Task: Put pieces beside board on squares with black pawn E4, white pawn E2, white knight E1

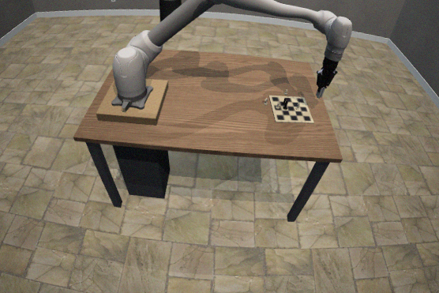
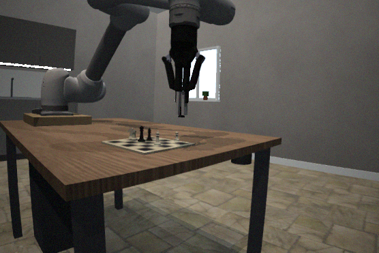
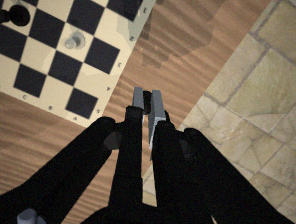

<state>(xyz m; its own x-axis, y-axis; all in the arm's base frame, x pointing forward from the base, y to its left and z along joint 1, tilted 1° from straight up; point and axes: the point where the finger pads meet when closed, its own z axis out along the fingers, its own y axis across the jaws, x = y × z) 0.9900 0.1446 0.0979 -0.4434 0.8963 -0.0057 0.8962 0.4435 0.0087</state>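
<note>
Now: the chessboard 14 cm behind my hand, 13 cm below it and 2 cm to the right of it. From my hand the other things lie so: white pawn (16 cm behind, 12 cm to the left, 12 cm below); black pawn (3 cm below); pale pawn (11 cm below, 10 cm behind, 1 cm to the right).
</note>
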